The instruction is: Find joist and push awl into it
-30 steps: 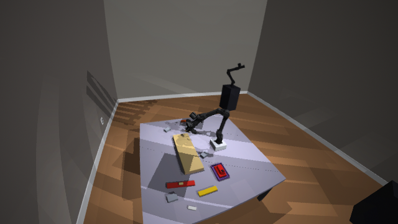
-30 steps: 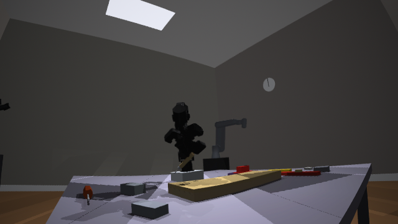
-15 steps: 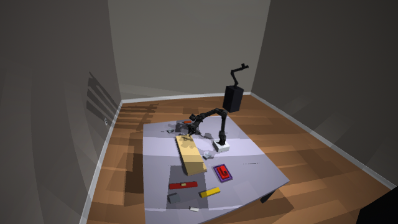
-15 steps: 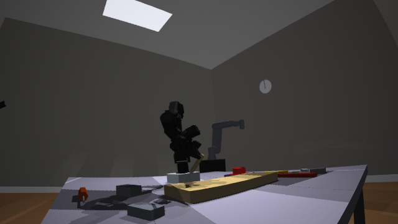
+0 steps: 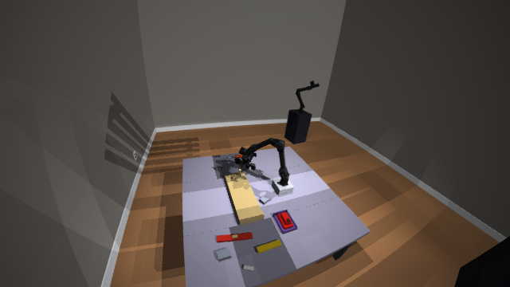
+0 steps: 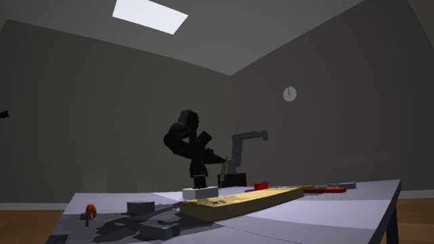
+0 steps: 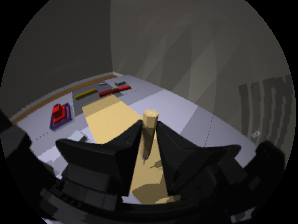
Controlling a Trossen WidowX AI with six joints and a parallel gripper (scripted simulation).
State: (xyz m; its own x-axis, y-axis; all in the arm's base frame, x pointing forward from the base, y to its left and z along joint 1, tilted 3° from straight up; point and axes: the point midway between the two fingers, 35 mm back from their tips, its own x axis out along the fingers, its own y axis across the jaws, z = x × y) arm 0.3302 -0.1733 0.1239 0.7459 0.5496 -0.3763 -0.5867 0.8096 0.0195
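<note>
My gripper tip is now 5 cm above the awl, 1 cm to the left of it and 1 cm past it. Also, from my gripper tip: orange-handled tool: 44 cm to the right, 16 cm below, 12 cm behind; red level: 43 cm to the left, 21 cm ahead, 16 cm below; purple tray: 46 cm to the left, 17 cm below, 16 cm behind.
</note>
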